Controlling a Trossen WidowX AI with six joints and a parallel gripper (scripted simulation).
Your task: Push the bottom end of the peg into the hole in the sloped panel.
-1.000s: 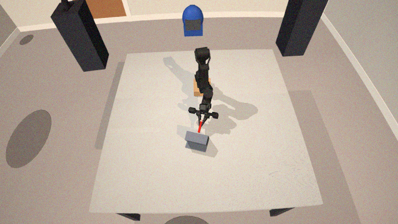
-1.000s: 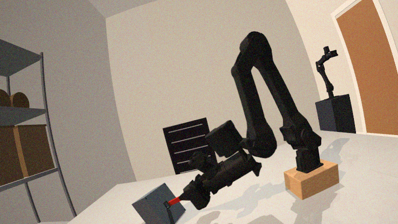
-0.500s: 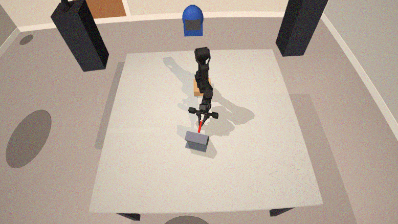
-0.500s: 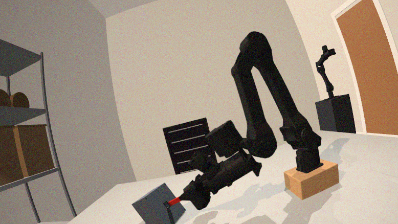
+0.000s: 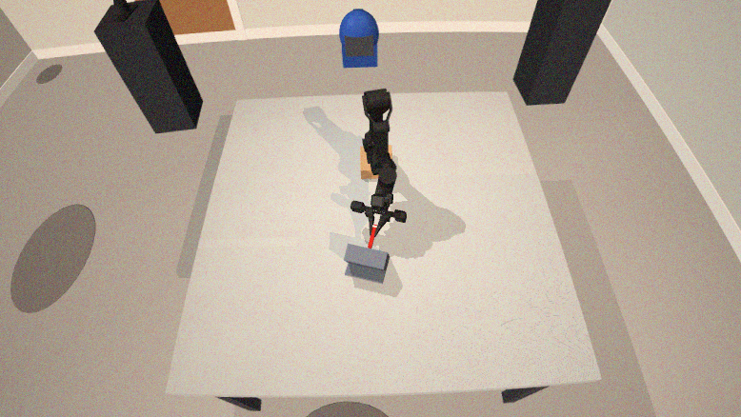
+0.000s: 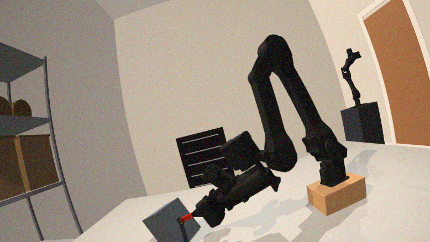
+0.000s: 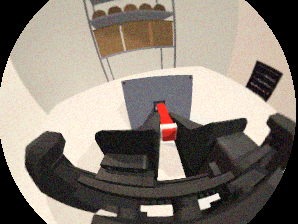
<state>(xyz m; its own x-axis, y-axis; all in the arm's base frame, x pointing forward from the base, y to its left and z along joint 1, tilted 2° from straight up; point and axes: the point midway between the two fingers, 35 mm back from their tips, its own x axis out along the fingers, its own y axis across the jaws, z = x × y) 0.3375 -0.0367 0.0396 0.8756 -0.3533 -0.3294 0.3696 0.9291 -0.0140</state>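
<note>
The grey sloped panel lies 6 cm ahead of my gripper tip, 3 cm below it and 2 cm to the right of it. From my gripper tip the other things lie so: red peg: 1 cm to the left, 1 cm behind.
</note>
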